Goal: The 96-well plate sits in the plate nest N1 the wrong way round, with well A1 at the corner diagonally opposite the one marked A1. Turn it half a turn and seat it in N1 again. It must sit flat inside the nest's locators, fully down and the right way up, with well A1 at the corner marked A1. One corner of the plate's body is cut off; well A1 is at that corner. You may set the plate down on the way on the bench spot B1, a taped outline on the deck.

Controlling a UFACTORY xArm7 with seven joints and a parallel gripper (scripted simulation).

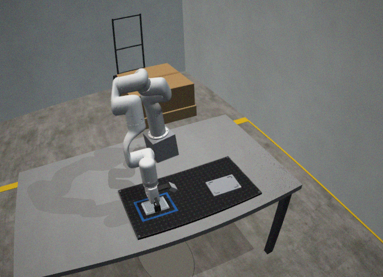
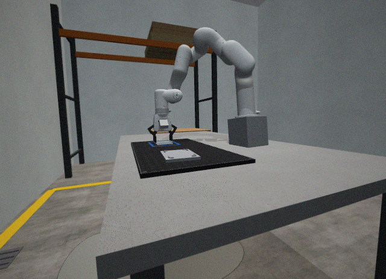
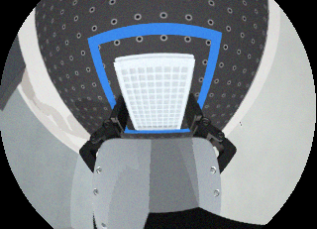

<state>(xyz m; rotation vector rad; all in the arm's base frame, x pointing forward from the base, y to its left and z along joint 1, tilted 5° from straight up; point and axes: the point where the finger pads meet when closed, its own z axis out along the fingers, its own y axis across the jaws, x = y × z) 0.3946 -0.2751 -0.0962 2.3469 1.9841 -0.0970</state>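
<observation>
The white 96-well plate is 1 cm below my hand. Also, from my hand: plate nest N1: 38 cm to the left, 9 cm ahead, 1 cm below.
</observation>
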